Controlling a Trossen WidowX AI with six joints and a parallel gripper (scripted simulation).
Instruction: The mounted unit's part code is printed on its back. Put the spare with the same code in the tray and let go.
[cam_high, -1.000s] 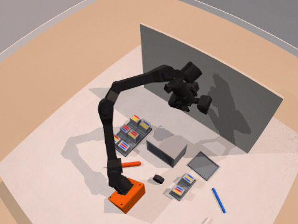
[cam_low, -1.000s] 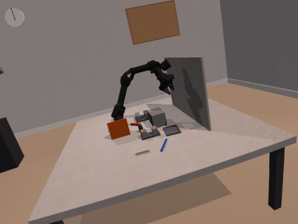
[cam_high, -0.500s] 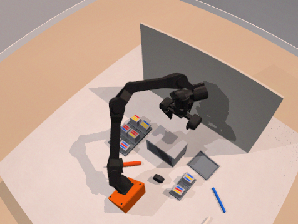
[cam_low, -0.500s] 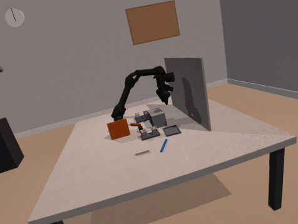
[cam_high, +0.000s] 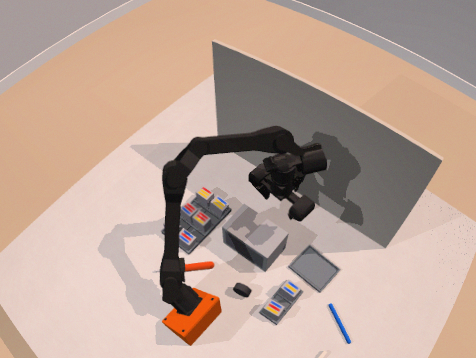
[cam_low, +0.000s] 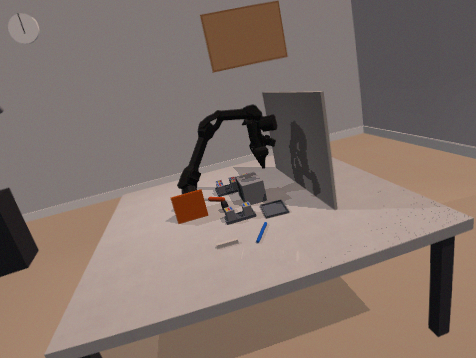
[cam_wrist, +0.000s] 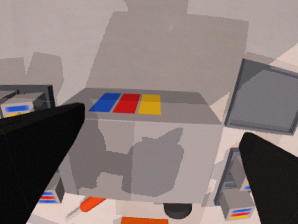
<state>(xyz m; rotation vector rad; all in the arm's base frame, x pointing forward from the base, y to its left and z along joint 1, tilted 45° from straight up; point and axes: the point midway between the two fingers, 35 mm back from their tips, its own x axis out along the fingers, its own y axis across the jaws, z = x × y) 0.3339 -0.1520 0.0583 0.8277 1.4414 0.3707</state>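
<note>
Now: gripper tip 19 cm past the rack, 13 cm to the left of it and 14 cm above it. Also, from my gripper tip: mounted unit (7 cm behind, 4 cm to the left, 10 cm below); then tray (5 cm behind, 16 cm to the right, 15 cm below); then tall grey panel (18 cm ahead, 8 cm above).
</note>
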